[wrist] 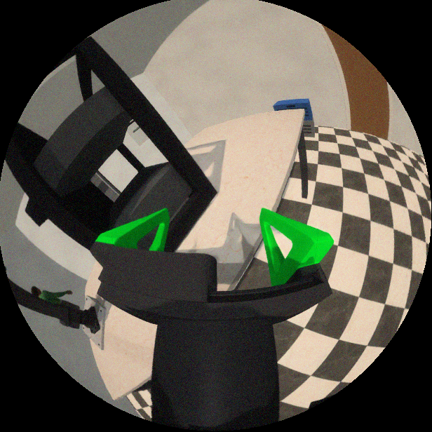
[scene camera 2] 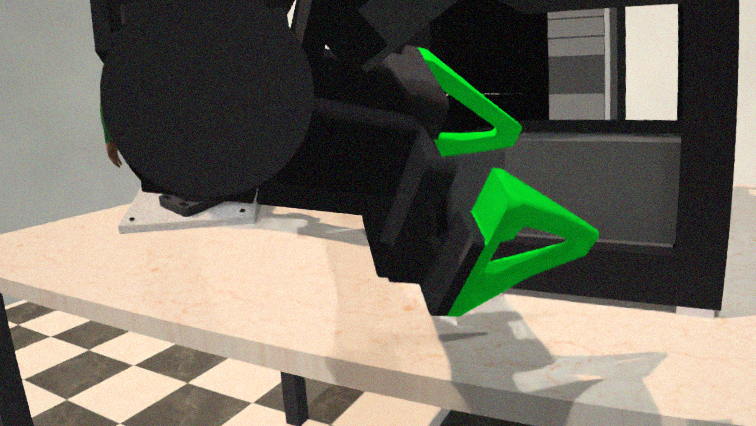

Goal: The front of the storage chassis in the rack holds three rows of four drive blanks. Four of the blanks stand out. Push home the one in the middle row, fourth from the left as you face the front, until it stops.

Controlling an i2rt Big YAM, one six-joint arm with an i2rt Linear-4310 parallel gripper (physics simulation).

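Pixels of known places: gripper, fingertip midpoint: (scene camera 2: 551, 182); arm's base, origin of the base link: (scene camera 2: 201, 199).
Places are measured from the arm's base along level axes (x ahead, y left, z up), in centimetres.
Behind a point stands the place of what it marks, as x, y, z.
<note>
The black rack (scene camera 2: 708, 174) @(75.7, -7.1, 8.5) (wrist: 150, 125) stands on the table. A dark grey box front (scene camera 2: 624, 190) @(68.6, -4.4, 6.4) (wrist: 155, 195) fills its lower part, and another dark box (wrist: 80, 142) sits higher in the wrist view. A panel with light and dark grey bands (scene camera 2: 575, 74) shows through the opening between. I cannot tell which unit is the storage chassis; none of its drive blanks can be made out. My gripper (scene camera 2: 559, 180) @(69.0, -25.0, 10.0) (wrist: 214, 213) is open and empty, its green fingers wide apart. It hangs above the table beside the rack's lower part, apart from it in the wrist view.
The arm's dark links cover the rack's left part in the scene view. The pale table top (scene camera 2: 211, 285) @(31.9, -21.6, -3.3) (wrist: 250, 165) bears the light base plate (scene camera 2: 140, 214) @(-3.6, -9.8, -1.0) (wrist: 95, 332). A blue box (wrist: 295, 104) shows past the table's far end. A checkered floor (scene camera 2: 185, 365) (wrist: 345, 280) lies below.
</note>
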